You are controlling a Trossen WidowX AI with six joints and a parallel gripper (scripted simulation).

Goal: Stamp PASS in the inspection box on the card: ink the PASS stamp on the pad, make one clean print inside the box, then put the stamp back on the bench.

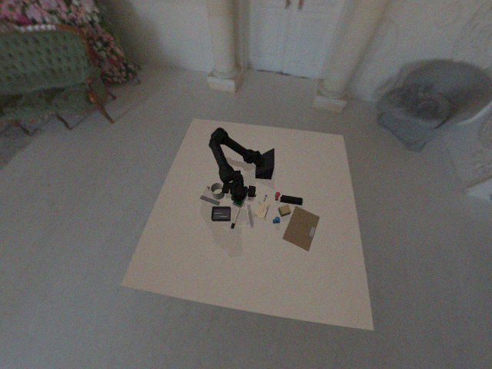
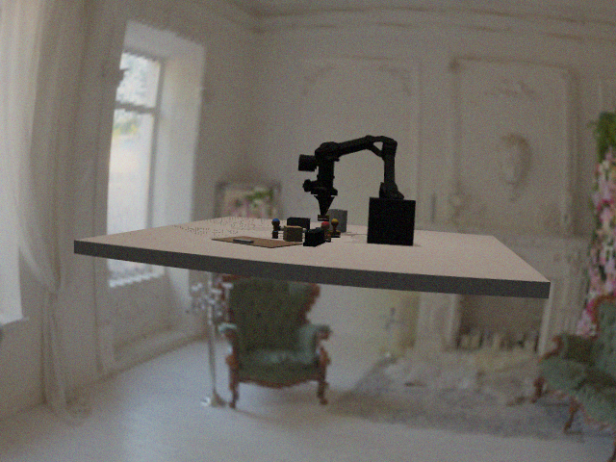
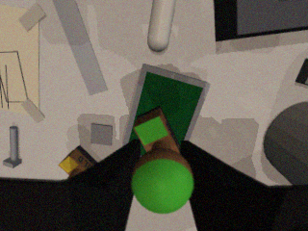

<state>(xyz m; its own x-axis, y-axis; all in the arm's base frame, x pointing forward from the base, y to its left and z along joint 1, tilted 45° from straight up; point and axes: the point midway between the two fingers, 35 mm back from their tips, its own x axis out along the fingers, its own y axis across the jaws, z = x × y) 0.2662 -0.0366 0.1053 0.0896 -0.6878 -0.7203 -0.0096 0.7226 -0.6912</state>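
Right now the green ink pad is 70 mm below my gripper tip. Also, from my gripper tip: green-knobbed stamp: right at my gripper tip; then grey ruler: 90 mm ahead, 80 mm to the left, 70 mm below; then yellow stamp: 60 mm behind, 80 mm to the left, 50 mm below.
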